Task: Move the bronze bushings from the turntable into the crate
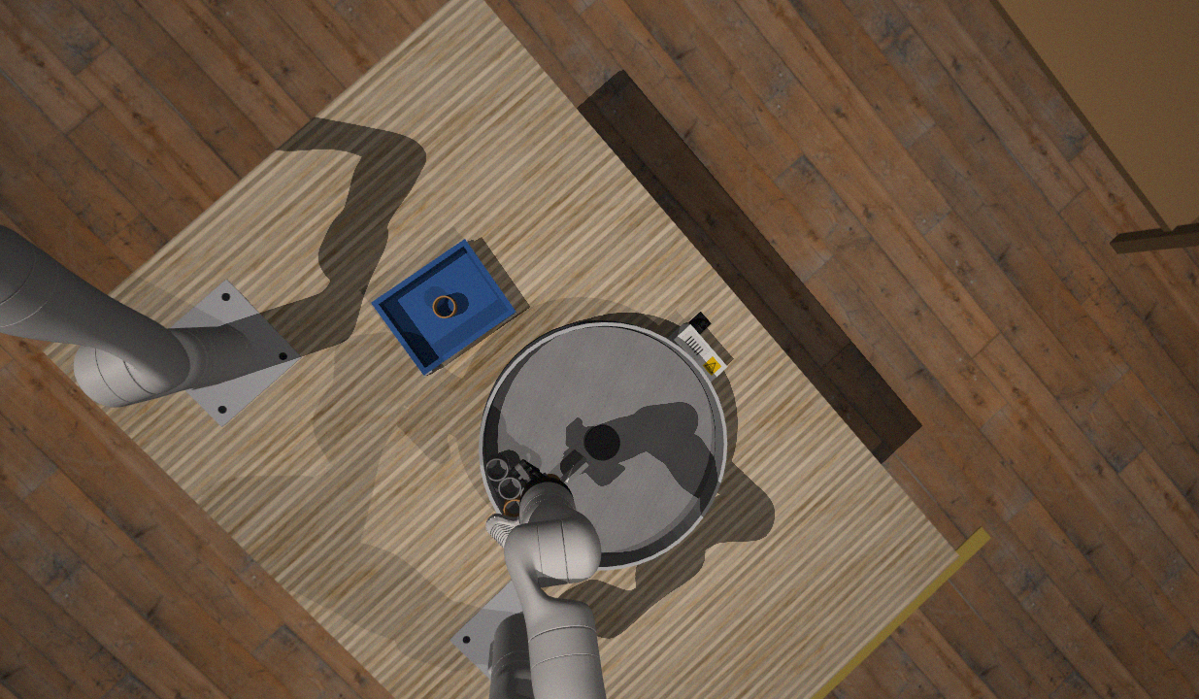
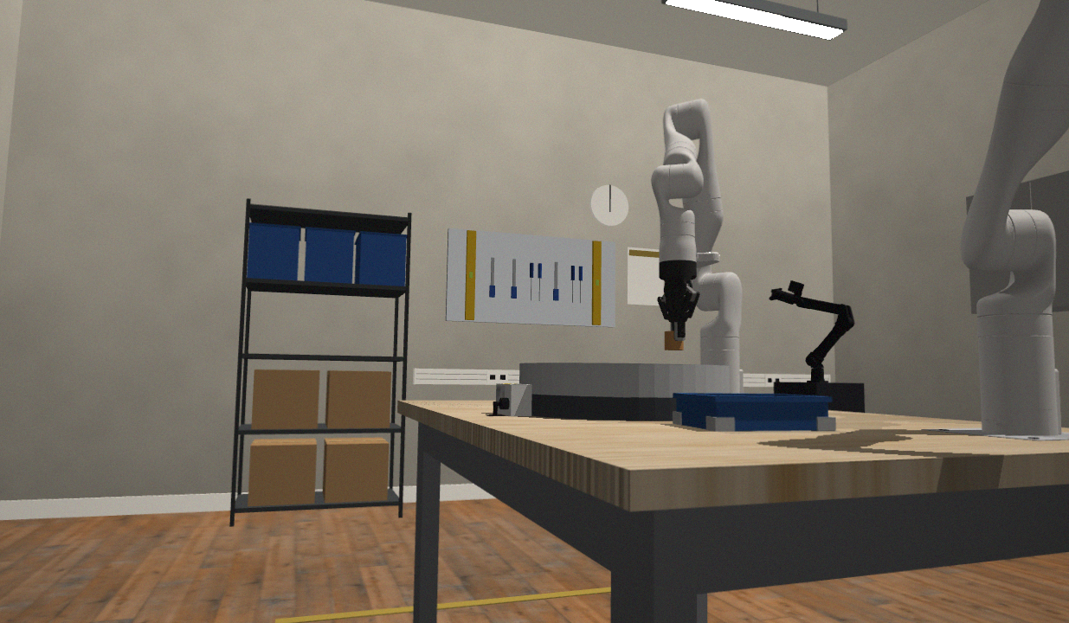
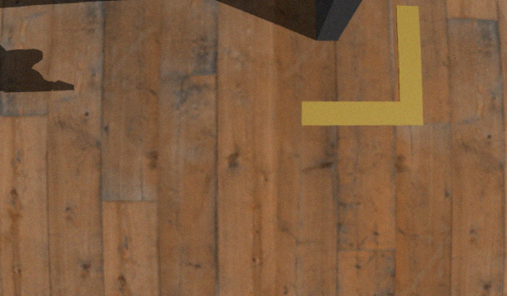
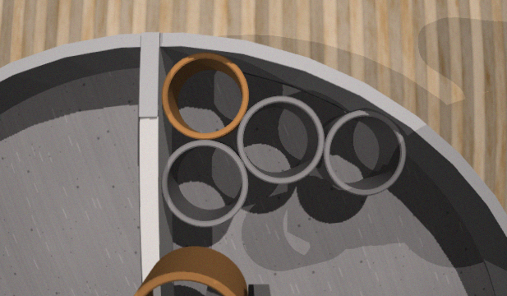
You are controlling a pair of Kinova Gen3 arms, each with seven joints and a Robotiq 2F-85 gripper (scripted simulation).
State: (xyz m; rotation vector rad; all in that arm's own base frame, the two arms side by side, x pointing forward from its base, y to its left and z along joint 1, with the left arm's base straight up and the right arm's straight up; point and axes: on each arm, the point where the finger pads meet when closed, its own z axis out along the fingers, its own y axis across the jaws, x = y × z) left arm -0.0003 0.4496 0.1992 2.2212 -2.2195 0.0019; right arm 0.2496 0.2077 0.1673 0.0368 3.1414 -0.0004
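Observation:
Right now my right hand is 7 cm short of the blue crate, 31 cm to the right of it and 14 cm above it. From my right hand the other things lie so: round grey turntable (10 cm ahead, 4 cm to the right, 11 cm below).

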